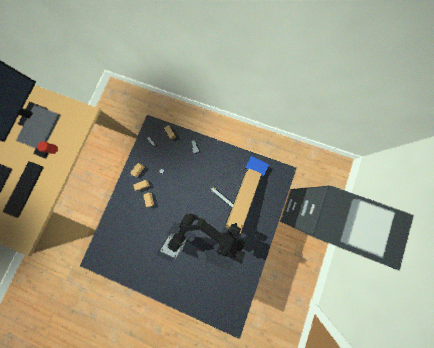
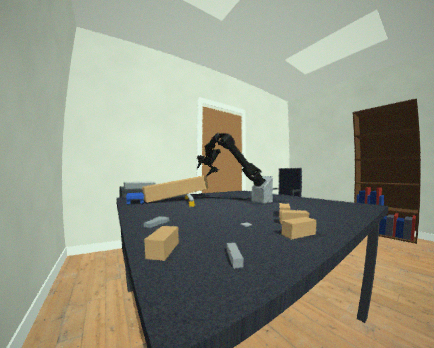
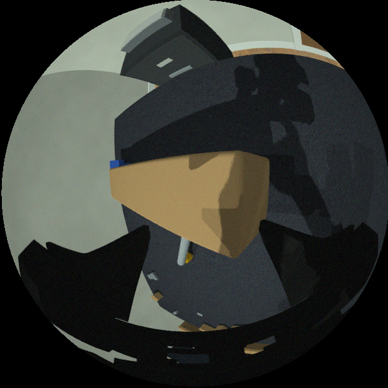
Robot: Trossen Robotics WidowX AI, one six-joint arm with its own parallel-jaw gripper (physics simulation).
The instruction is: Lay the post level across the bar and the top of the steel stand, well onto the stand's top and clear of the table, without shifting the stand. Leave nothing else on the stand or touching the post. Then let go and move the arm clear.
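The post (image 1: 245, 197) (image 2: 175, 188) (image 3: 175, 180) is a long wooden beam. It slopes, with its high end towards the arm and its low end at a blue block (image 1: 257, 165) (image 2: 135, 198) (image 3: 115, 164). Whether the blue block carries it is unclear. The bar, a pale rod (image 1: 222, 197) (image 2: 189, 197) (image 3: 183, 251) with a yellow part at one end, runs under the post's middle; contact is hidden. I cannot pick out the steel stand for certain. My gripper (image 1: 237, 243) (image 2: 204, 172) (image 3: 206, 229) is open and empty, near and above the post's high end.
Several wooden blocks (image 1: 170, 132) (image 2: 162, 243) and two grey pieces (image 1: 195, 146) (image 2: 234, 255) lie on the dark table (image 1: 200, 300) (image 2: 200, 285). The arm's pale base (image 2: 262, 194) stands on it. A dark cabinet (image 1: 320, 205) (image 3: 180, 45) stands beyond its edge.
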